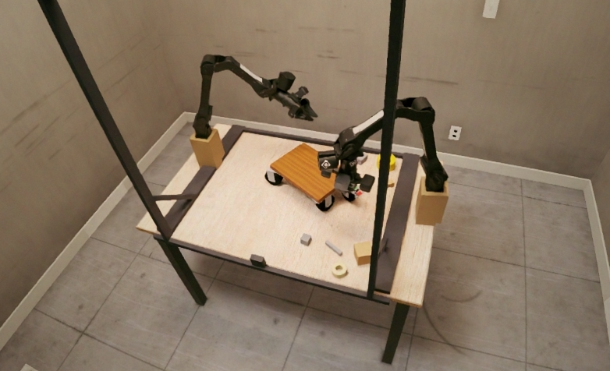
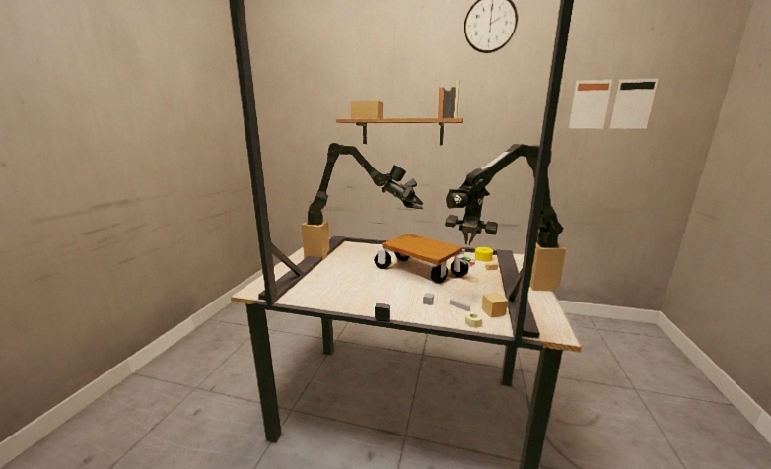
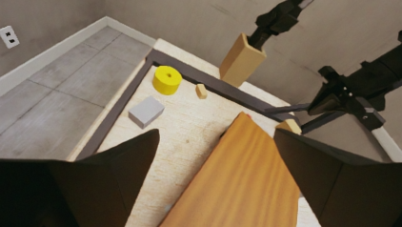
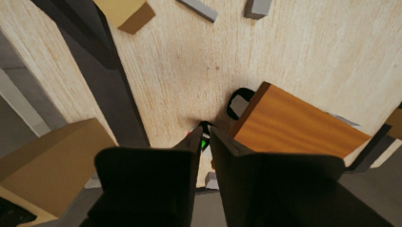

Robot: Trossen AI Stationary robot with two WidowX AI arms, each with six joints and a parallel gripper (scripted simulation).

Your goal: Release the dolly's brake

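The brake pedal is 15 cm below my right hand and 11 cm ahead of it. The rest, counted from my right hand: tan cube 20 cm below, 14 cm behind, 11 cm to the right; grey cube 21 cm below, 14 cm behind, 12 cm to the left; grey bar 22 cm below, 14 cm behind, 1 cm to the left.
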